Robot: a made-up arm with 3 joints.
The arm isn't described. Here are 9 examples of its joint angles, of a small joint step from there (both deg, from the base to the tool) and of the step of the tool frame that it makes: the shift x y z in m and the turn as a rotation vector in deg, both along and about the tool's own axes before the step.
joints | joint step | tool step
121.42 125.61 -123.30 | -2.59 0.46 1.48 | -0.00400 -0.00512 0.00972 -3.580 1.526 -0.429
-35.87 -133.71 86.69 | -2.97 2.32 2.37 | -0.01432 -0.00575 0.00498 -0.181 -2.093 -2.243
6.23 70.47 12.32 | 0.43 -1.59 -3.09 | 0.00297 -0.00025 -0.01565 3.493 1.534 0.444
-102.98 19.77 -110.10 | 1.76 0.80 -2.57 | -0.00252 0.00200 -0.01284 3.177 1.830 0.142
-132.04 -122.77 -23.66 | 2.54 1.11 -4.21 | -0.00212 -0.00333 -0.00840 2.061 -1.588 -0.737
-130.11 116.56 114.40 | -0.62 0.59 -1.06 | -0.00354 -0.00071 -0.00053 0.507 -0.017 -0.653
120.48 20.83 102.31 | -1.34 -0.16 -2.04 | 0.00357 0.00073 -0.00573 1.565 1.198 0.402
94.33 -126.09 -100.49 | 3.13 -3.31 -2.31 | -0.00617 -0.00680 0.00615 -0.166 -2.545 -2.854
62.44 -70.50 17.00 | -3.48 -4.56 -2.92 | 0.00596 0.00097 -0.02659 6.243 4.670 0.229
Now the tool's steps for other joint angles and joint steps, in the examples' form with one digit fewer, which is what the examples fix.
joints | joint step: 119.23 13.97 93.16 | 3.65 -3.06 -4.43
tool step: 0.0100 0.0037 -0.0206 5.21 -3.62 3.00
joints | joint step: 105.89 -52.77 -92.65 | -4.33 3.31 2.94
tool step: 0.0136 0.0096 0.0000 0.43 -2.65 3.36
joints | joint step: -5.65 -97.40 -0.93 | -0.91 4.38 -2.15
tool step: -0.0035 0.0004 -0.0051 3.06 -4.37 0.24
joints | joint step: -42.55 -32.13 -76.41 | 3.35 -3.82 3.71
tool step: -0.0113 -0.0054 0.0194 -5.58 3.69 -2.94
